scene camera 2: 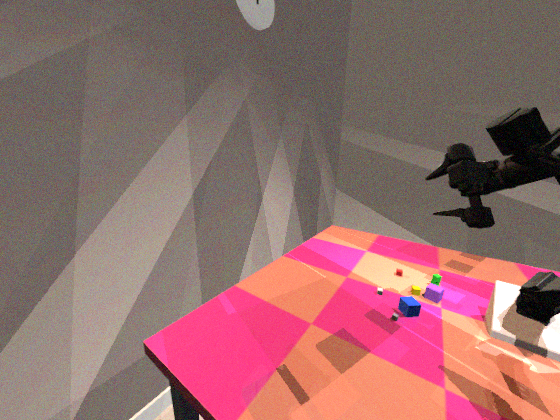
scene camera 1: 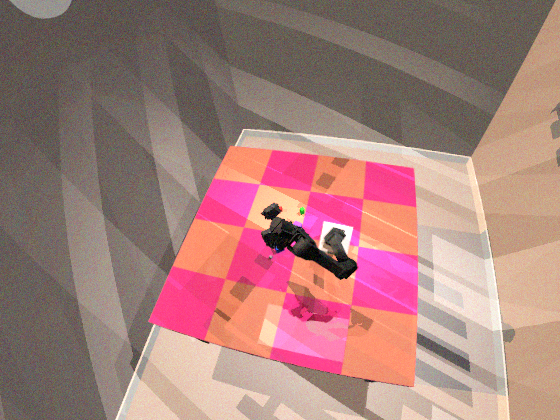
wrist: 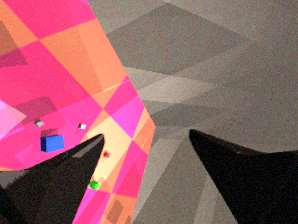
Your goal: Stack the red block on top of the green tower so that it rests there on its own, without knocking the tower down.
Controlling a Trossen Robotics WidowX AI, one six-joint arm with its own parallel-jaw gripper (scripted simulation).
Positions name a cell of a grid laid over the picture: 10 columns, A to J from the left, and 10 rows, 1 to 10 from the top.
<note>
My gripper (scene camera 2: H5) is open, with nothing in its grasp.
My gripper also shows in the wrist view (wrist: E7).
</note>
